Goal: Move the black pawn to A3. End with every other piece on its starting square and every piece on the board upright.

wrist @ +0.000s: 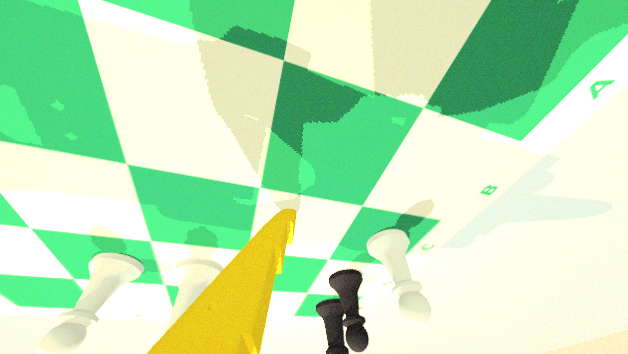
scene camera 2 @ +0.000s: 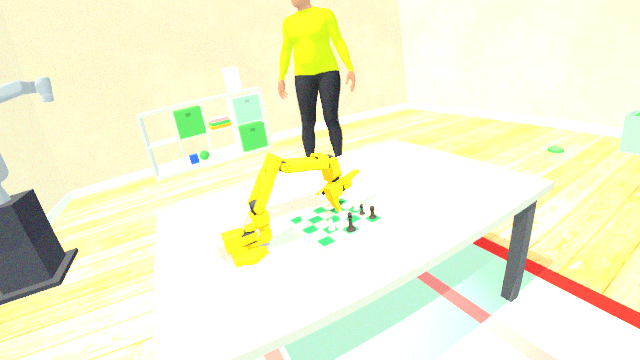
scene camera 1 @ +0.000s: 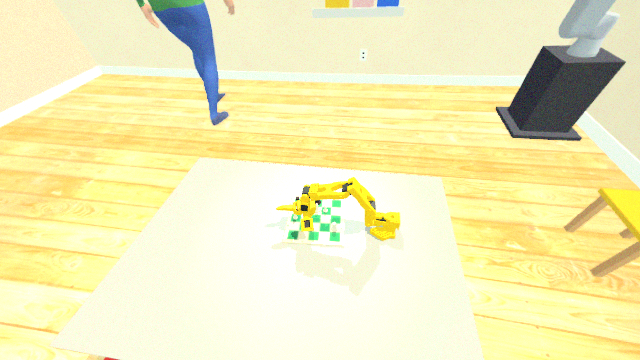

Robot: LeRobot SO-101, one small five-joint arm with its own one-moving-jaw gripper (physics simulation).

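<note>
The black pawn appears to be the small dark piece, upright near the far side of the green-and-cream board. A taller black piece and another black piece stand upright near it. Two black pieces show in the wrist view, a front one and one behind; I cannot tell which is the pawn. My gripper is fully open and empty above the board. In the wrist view one notched jaw shows, its tip over a cream square in row C. A3 is not readable.
White pieces stand on the board, another white piece on the edge square at C, and another partly behind the jaw. The board lies on a white table. A person stands beyond the table.
</note>
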